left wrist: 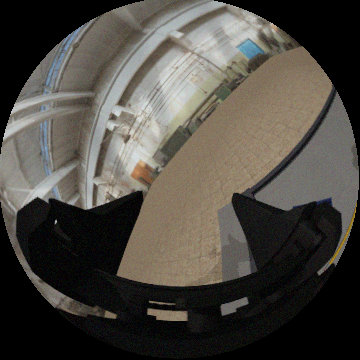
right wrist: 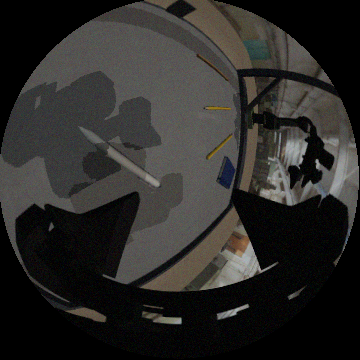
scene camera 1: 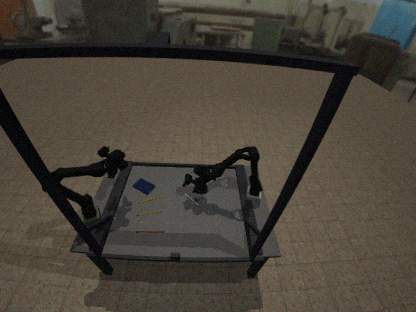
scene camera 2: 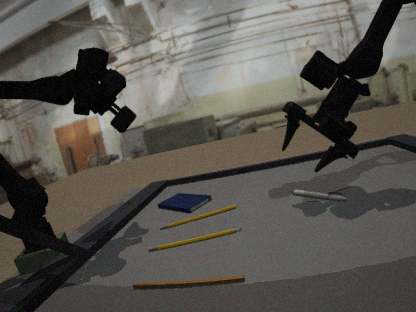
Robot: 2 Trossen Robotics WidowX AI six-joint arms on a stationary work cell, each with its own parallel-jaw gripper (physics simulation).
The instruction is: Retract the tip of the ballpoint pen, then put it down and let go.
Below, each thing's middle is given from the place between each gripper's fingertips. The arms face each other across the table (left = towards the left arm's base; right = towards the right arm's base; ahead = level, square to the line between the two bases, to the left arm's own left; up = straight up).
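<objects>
Counted from my right hand, the white ballpoint pen (right wrist: 93, 138) is 3 cm behind, 2 cm to the right and 8 cm below, and going by their middles it is, of the things named here, the nearest to my right hand. The blue notebook (scene camera 2: 182, 202) lies 30 cm to the left of my right hand, 14 cm ahead of it and 8 cm below it. As for the orange stick (scene camera 2: 239, 278), it is 26 cm to the left of that same right hand, 23 cm behind it and 8 cm below it, while the green arm mount (scene camera 2: 28, 263) is 62 cm to the left of my right hand, 8 cm behind it and 6 cm below it.
From my left hand, the blue notebook is 14 cm to the right, 4 cm behind and 32 cm below. The orange stick is 18 cm to the right of my left hand, 40 cm behind it and 32 cm below it; by its middle, the orange stick is nearer to my right hand than to my left hand. I find the green arm mount 18 cm to the left of my left hand, 26 cm behind it and 30 cm below it, and the white ballpoint pen 47 cm to the right of my left hand, 20 cm behind it and 32 cm below it.
</objects>
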